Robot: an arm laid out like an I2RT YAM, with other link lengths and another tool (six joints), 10 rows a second.
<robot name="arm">
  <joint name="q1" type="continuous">
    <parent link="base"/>
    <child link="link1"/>
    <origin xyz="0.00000 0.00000 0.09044" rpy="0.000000 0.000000 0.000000"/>
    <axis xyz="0 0 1"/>
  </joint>
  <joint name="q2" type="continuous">
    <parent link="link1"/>
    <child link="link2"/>
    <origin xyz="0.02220 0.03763 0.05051" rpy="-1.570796 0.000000 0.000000"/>
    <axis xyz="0 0 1"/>
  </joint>
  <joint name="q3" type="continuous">
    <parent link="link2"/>
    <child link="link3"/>
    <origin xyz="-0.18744 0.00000 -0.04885" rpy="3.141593 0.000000 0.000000"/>
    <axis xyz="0 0 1"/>
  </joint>
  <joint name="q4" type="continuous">
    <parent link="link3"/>
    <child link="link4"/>
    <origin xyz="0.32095 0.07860 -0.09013" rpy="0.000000 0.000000 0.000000"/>
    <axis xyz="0 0 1"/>
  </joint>
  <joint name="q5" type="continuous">
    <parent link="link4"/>
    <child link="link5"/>
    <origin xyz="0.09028 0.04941 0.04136" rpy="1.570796 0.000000 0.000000"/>
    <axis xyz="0 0 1"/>
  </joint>
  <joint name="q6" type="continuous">
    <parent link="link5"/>
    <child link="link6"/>
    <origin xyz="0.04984 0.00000 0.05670" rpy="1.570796 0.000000 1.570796"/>
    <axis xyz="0 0 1"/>
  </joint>
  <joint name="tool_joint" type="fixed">
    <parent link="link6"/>
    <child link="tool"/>
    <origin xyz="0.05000 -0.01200 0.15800" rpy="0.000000 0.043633 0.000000"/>
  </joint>
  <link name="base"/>
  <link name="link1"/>
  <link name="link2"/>
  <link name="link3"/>
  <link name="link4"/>
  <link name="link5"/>
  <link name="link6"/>
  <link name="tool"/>
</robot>
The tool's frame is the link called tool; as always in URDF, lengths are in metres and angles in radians. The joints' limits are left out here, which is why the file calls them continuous.
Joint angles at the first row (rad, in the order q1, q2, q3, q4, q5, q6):
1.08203, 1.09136, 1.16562, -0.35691, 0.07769, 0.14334
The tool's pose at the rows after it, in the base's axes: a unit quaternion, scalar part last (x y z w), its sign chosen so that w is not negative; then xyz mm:
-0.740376, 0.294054, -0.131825, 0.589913, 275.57, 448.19, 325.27
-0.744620, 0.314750, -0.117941, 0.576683, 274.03, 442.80, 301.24
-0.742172, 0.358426, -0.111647, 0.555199, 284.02, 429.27, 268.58
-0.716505, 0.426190, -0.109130, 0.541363, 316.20, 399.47, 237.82
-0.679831, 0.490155, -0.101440, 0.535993, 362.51, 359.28, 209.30
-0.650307, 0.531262, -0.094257, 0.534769, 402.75, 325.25, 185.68
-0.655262, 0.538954, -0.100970, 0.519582, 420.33, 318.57, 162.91
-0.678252, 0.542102, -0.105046, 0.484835, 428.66, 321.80, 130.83
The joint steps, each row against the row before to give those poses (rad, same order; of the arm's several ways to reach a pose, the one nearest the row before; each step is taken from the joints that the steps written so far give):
-0.01904, -0.04715, -0.04044, 0.01019, -0.03382, 0.03868
-0.00186, -0.02578, -0.05355, -0.01002, 0.00114, 0.04383
-0.02069, -0.01352, -0.05728, -0.00912, 0.02334, 0.06697
-0.08454, -0.02241, -0.07204, 0.01918, 0.00222, 0.09061
-0.14804, -0.01591, -0.07422, 0.04720, -0.06511, 0.07349
-0.13470, 0.02159, -0.04428, 0.06160, -0.07867, 0.03905
-0.03537, 0.07889, 0.01154, 0.03377, -0.01300, -0.02148
-0.00099, 0.12245, 0.05232, -0.00861, 0.00678, -0.03600

